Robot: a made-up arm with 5 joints.
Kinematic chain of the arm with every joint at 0, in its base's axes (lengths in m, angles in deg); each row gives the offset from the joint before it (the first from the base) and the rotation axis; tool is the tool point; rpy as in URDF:
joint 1: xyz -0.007 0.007 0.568 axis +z
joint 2: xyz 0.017 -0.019 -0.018 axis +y
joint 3: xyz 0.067 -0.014 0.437 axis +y
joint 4: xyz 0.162 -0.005 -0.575 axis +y
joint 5: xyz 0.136 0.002 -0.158 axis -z
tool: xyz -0.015 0.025 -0.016 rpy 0 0 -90
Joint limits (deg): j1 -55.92..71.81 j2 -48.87..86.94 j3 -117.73..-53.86 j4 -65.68..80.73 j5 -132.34..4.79
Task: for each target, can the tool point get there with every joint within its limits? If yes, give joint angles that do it. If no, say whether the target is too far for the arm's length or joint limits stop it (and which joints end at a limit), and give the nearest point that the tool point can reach.
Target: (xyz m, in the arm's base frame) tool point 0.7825 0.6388 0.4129
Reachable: yes | joints 41.92 53.85 -81.74 -54.39 -105.96
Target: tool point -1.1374 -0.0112 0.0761
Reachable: no: joint limits stop it (at a limit: joint 1, joint 2, joint 3, joint 4, joint 5) | nearest point -0.0218 -0.0853 -0.1103 | short by 1.134 m
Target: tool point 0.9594 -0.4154 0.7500
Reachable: yes | joints -20.41 27.47 -83.43 -8.36 -110.51
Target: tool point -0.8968 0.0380 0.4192
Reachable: no: joint limits stop it (at a limit: joint 1, joint 2, joint 3, joint 4) | nearest point -0.0209 -0.0855 -0.1087 | short by 1.030 m
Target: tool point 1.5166 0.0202 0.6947
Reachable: no: too far | nearest point 1.2066 0.0175 0.6649 | short by 0.311 m
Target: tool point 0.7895 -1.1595 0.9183
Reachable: no: too far | nearest point 0.6580 -0.9670 0.8568 | short by 0.241 m
